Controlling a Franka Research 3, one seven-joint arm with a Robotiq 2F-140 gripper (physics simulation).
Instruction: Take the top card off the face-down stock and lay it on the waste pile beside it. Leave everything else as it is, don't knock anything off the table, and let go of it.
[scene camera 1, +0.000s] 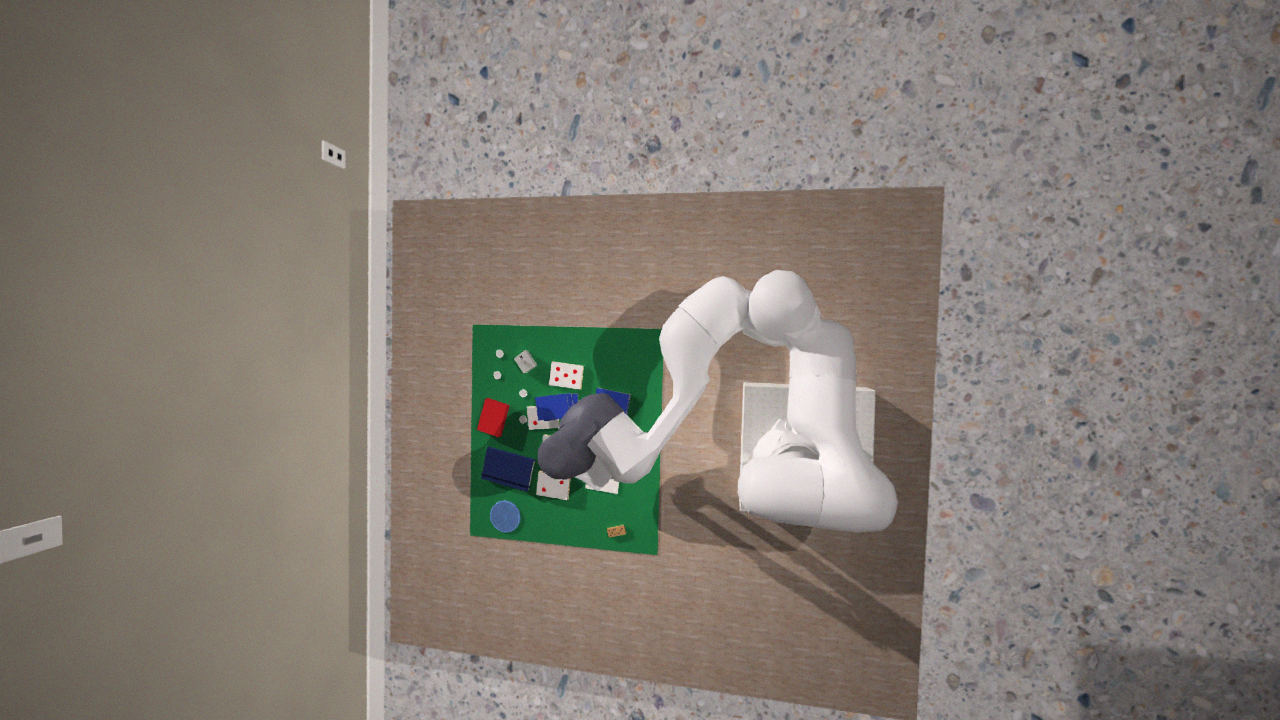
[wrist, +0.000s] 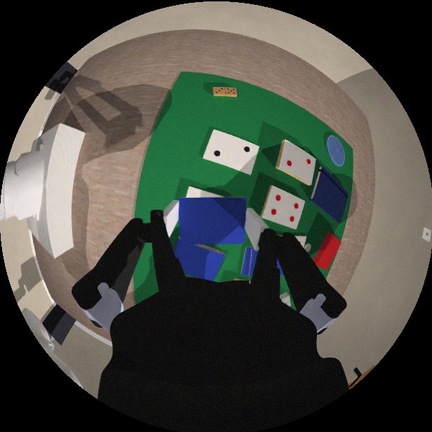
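Observation:
My gripper (wrist: 211, 213) is shut on a blue-backed card (wrist: 212, 215), held by opposite edges above the green mat. In the scene view the arm's dark wrist hides the fingers and the held card. A blue face-down pile (scene camera 1: 614, 399) (wrist: 197, 260) lies below the held card in the wrist view, partly covered by it. Several overlapping blue-backed cards (scene camera 1: 554, 407) lie apart from that pile, partly behind a finger in the wrist view. Face-up piles show four red pips (wrist: 283, 206) and two red pips (scene camera 1: 553, 486) (wrist: 297, 161). I cannot tell which pile is the waste.
On the green mat (scene camera 1: 635, 528) (wrist: 160, 170) are a two-black-pip card (wrist: 231, 151), a partly hidden white card (wrist: 202, 192), a five-red-pip card (scene camera 1: 566, 375), a dark blue box (scene camera 1: 508, 468), a red box (scene camera 1: 493, 417), a blue disc (scene camera 1: 504, 516), a domino (scene camera 1: 615, 531) and a die (scene camera 1: 525, 360).

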